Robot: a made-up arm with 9 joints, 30 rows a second.
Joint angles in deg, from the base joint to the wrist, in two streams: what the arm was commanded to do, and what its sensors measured. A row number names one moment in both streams.
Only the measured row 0 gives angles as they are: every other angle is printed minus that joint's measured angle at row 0.
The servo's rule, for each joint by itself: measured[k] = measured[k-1] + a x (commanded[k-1-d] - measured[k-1]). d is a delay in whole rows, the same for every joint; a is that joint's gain. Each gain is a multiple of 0.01, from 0.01 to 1. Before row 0 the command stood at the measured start. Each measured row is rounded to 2 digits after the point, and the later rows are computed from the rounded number. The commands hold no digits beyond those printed.
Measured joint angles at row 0:
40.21 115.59 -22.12 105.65 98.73 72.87 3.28 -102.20 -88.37
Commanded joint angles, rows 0 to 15:
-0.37 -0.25 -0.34 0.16 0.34 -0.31 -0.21 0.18 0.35
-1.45 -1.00 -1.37 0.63 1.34 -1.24 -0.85 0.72 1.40
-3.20 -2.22 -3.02 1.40 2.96 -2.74 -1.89 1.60 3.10
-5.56 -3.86 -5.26 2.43 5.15 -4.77 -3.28 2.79 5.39
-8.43 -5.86 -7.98 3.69 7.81 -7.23 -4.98 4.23 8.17
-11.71 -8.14 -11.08 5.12 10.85 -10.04 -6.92 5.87 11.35
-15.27 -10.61 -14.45 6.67 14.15 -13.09 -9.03 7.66 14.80
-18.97 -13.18 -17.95 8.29 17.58 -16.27 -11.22 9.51 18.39
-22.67 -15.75 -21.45 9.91 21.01 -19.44 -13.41 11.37 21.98
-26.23 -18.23 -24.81 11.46 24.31 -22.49 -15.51 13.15 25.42
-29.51 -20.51 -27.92 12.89 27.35 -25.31 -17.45 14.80 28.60
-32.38 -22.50 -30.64 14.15 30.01 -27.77 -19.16 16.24 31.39
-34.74 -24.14 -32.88 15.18 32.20 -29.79 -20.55 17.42 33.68
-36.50 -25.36 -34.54 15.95 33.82 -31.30 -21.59 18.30 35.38
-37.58 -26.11 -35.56 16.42 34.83 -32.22 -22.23 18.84 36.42
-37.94 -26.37 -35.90 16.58 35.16 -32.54 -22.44 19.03 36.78
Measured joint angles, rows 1 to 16:
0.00 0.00 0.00 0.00 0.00 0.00 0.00 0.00 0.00
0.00 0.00 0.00 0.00 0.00 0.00 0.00 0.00 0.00
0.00 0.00 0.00 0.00 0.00 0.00 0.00 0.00 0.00
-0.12 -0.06 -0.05 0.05 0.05 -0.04 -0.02 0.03 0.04
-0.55 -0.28 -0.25 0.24 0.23 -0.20 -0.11 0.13 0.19
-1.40 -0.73 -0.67 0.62 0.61 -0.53 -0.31 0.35 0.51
-2.73 -1.45 -1.36 1.22 1.25 -1.08 -0.64 0.72 1.05
-4.55 -2.46 -2.35 2.04 2.17 -1.88 -1.12 1.25 1.83
-6.84 -3.77 -3.66 3.06 3.39 -2.94 -1.76 1.94 2.88
-9.54 -5.34 -5.28 4.25 4.90 -4.26 -2.56 2.80 4.19
-12.56 -7.14 -7.18 5.58 6.68 -5.82 -3.51 3.81 5.75
-15.80 -9.12 -9.32 7.01 8.69 -7.59 -4.60 4.94 7.54
-19.14 -11.22 -11.64 8.48 10.88 -9.53 -5.80 6.17 9.51
-22.46 -13.36 -14.08 9.94 13.19 -11.58 -7.08 7.46 11.61
-25.63 -15.46 -16.56 11.33 15.54 -13.68 -8.41 8.78 13.79
-28.55 -17.46 -19.01 12.60 17.87 -15.77 -9.75 10.08 15.98
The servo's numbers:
d 3
a 0.32 0.23 0.15 0.33 0.14 0.13 0.11 0.15 0.11

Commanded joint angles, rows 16 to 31:
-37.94 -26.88 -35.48 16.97 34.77 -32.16 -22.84 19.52 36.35
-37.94 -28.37 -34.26 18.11 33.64 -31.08 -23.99 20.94 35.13
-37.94 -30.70 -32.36 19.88 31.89 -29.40 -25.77 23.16 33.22
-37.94 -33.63 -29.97 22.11 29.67 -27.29 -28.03 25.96 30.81
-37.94 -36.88 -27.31 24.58 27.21 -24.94 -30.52 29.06 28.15
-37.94 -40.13 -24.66 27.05 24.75 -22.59 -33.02 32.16 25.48
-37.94 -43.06 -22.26 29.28 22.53 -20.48 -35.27 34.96 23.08
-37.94 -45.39 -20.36 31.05 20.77 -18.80 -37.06 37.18 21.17
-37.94 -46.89 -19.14 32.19 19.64 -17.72 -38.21 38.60 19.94
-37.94 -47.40 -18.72 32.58 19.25 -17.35 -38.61 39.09 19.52
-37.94 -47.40 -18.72 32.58 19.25 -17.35 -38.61 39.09 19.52
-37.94 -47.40 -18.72 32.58 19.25 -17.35 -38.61 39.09 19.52
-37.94 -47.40 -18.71 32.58 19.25 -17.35 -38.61 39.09 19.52
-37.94 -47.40 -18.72 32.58 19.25 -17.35 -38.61 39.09 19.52
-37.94 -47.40 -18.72 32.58 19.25 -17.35 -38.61 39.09 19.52
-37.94 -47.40 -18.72 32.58 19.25 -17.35 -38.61 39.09 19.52
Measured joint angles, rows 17 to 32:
-31.09 -19.28 -21.34 13.71 20.10 -17.79 -11.05 11.31 18.11
-33.17 -20.85 -23.47 14.60 22.16 -19.67 -12.28 12.44 20.12
-34.70 -22.12 -25.33 15.25 23.98 -21.34 -13.40 13.43 21.95
-35.74 -23.21 -26.85 15.82 25.49 -22.75 -14.44 14.34 23.53
-36.44 -24.40 -27.96 16.58 26.63 -23.83 -15.49 15.33 24.81
-36.92 -25.85 -28.62 17.67 27.37 -24.55 -16.62 16.50 25.74
-37.25 -27.64 -28.82 19.14 27.69 -24.91 -17.88 17.92 26.30
-37.47 -29.77 -28.59 20.94 27.62 -24.91 -19.27 19.59 26.50
-37.62 -32.15 -28.00 22.96 27.22 -24.61 -20.78 21.48 26.39
-37.72 -34.66 -27.14 25.05 26.56 -24.07 -22.37 23.50 26.03
-37.79 -37.13 -26.12 27.03 25.75 -23.38 -23.99 25.55 25.50
-37.84 -39.37 -25.07 28.73 24.89 -22.64 -25.55 27.51 24.89
-37.87 -41.22 -24.12 30.00 24.10 -21.95 -26.99 29.25 24.30
-37.89 -42.64 -23.31 30.85 23.42 -21.35 -28.27 30.73 23.77
-37.91 -43.73 -22.62 31.42 22.84 -20.83 -29.41 31.98 23.30
-37.92 -44.57 -22.03 31.80 22.34 -20.38 -30.42 33.05 22.88

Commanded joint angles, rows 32 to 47:
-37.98 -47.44 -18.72 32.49 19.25 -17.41 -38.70 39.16 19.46
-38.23 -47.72 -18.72 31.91 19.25 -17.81 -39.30 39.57 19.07
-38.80 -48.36 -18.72 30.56 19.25 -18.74 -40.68 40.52 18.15
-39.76 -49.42 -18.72 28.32 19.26 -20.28 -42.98 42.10 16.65
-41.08 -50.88 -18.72 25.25 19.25 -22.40 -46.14 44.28 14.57
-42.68 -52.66 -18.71 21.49 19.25 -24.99 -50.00 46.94 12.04
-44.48 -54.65 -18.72 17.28 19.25 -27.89 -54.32 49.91 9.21
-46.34 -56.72 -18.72 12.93 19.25 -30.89 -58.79 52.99 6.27
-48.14 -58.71 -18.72 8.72 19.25 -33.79 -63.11 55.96 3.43
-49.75 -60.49 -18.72 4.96 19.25 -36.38 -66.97 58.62 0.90
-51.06 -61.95 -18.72 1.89 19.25 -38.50 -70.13 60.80 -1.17
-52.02 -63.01 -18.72 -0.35 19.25 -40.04 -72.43 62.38 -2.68
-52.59 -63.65 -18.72 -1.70 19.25 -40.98 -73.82 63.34 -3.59
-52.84 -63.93 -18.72 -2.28 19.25 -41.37 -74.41 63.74 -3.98
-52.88 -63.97 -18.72 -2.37 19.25 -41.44 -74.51 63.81 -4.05
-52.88 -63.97 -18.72 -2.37 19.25 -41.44 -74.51 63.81 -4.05
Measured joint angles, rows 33 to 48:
-37.93 -45.22 -21.53 32.06 21.91 -19.99 -31.32 33.96 22.51
-37.93 -45.72 -21.11 32.23 21.54 -19.65 -32.12 34.73 22.18
-37.93 -46.11 -20.75 32.35 21.22 -19.35 -32.83 35.38 21.89
-37.95 -46.42 -20.45 32.40 20.94 -19.10 -33.48 35.95 21.62
-38.04 -46.72 -20.19 32.24 20.70 -18.93 -34.12 36.49 21.34
-38.28 -47.10 -19.97 31.69 20.50 -18.91 -34.84 37.09 20.99
-38.75 -47.63 -19.78 30.58 20.33 -19.09 -35.74 37.84 20.51
-39.50 -48.38 -19.62 28.82 20.18 -19.52 -36.88 38.81 19.86
-40.52 -49.36 -19.48 26.40 20.05 -20.23 -38.32 40.03 19.00
-41.79 -50.58 -19.37 23.39 19.94 -21.23 -40.08 41.51 17.92
-43.25 -51.99 -19.27 19.94 19.84 -22.49 -42.14 43.23 16.64
-44.81 -53.54 -19.19 16.24 19.76 -23.96 -44.45 45.14 15.19
-46.39 -55.14 -19.12 12.52 19.69 -25.57 -46.93 47.16 13.62
-47.88 -56.71 -19.06 9.01 19.63 -27.25 -49.48 49.21 11.99
-49.20 -58.16 -19.01 5.92 19.58 -28.91 -52.00 51.19 10.38
-50.28 -59.42 -18.97 3.41 19.53 -30.48 -54.40 53.01 8.84

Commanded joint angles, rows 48 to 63:
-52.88 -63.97 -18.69 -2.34 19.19 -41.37 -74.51 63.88 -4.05
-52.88 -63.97 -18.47 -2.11 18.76 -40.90 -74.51 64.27 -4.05
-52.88 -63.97 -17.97 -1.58 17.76 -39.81 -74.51 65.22 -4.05
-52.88 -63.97 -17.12 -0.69 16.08 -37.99 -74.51 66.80 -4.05
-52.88 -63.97 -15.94 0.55 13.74 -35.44 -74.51 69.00 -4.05
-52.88 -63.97 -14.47 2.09 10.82 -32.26 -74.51 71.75 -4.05
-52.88 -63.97 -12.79 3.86 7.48 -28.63 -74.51 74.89 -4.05
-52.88 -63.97 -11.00 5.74 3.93 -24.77 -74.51 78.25 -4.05
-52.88 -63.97 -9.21 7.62 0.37 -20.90 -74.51 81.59 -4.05
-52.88 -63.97 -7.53 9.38 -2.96 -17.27 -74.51 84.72 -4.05
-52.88 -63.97 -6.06 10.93 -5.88 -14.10 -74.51 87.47 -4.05
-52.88 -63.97 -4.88 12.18 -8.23 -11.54 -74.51 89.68 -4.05
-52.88 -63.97 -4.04 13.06 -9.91 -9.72 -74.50 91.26 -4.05
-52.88 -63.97 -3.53 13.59 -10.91 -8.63 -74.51 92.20 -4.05
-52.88 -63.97 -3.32 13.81 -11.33 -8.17 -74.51 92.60 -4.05
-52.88 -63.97 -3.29 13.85 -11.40 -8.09 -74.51 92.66 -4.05
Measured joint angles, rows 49 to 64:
-51.10 -60.46 -18.93 1.53 19.49 -31.90 -56.60 54.62 7.43
-51.67 -61.27 -18.90 0.24 19.46 -33.14 -58.57 56.00 6.17
-52.06 -61.89 -18.87 -0.62 19.43 -34.22 -60.32 57.17 5.05
-52.32 -62.37 -18.84 -1.19 19.40 -35.15 -61.88 58.18 4.05
-52.50 -62.74 -18.78 -1.49 19.31 -35.90 -63.27 59.09 3.16
-52.62 -63.02 -18.66 -1.52 19.09 -36.41 -64.51 60.01 2.37
-52.70 -63.24 -18.43 -1.25 18.67 -36.62 -65.61 61.03 1.66
-52.76 -63.41 -18.06 -0.66 17.98 -36.47 -66.59 62.23 1.03
-52.80 -63.54 -17.52 0.25 16.98 -35.92 -67.46 63.66 0.47
-52.83 -63.64 -16.81 1.44 15.65 -34.97 -68.24 65.34 -0.03
-52.85 -63.72 -15.94 2.86 14.01 -33.64 -68.93 67.28 -0.47
-52.86 -63.78 -14.93 4.43 12.10 -31.98 -69.54 69.43 -0.86
-52.87 -63.82 -13.82 6.06 9.99 -30.07 -70.09 71.72 -1.21
-52.87 -63.85 -12.66 7.67 7.77 -27.99 -70.58 74.08 -1.52
-52.87 -63.88 -11.49 9.16 5.53 -25.85 -71.01 76.42 -1.80
-52.87 -63.90 -10.37 10.45 3.37 -23.75 -71.39 78.65 -2.05

